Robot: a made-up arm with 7 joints. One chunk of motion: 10 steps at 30 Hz.
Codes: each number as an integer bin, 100 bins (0 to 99) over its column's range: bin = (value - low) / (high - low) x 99, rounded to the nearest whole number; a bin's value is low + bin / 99 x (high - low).
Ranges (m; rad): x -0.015..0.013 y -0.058..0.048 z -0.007..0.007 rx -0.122..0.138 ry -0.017..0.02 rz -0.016..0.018
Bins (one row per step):
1: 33 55 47 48 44 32
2: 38 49 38 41 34 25
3: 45 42 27 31 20 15
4: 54 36 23 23 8 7
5: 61 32 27 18 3 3
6: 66 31 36 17 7 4
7: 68 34 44 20 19 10
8: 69 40 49 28 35 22
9: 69 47 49 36 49 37
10: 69 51 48 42 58 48
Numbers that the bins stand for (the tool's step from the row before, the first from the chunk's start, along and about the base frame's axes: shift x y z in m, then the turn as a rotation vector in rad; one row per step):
1: -0.00567 0.00089 -0.00035 0.00406 -0.00056 -0.00501
2: -0.00425 -0.00554 -0.00163 -0.01432 -0.00429 -0.00741
3: -0.00227 -0.01303 -0.00318 -0.04059 -0.00953 -0.01085
4: 0.00027 -0.01945 -0.00375 -0.06160 -0.01401 -0.01360
5: 0.00225 -0.02374 -0.00318 -0.07473 -0.01588 -0.01497
6: 0.00367 -0.02481 -0.00191 -0.07735 -0.01438 -0.01463
7: 0.00423 -0.02160 -0.00078 -0.06947 -0.00990 -0.01257
8: 0.00452 -0.01517 -0.00007 -0.04846 -0.00392 -0.00844
9: 0.00452 -0.00768 -0.00007 -0.02745 0.00131 -0.00329
10: 0.00452 -0.00339 -0.00021 -0.01170 0.00468 0.00048

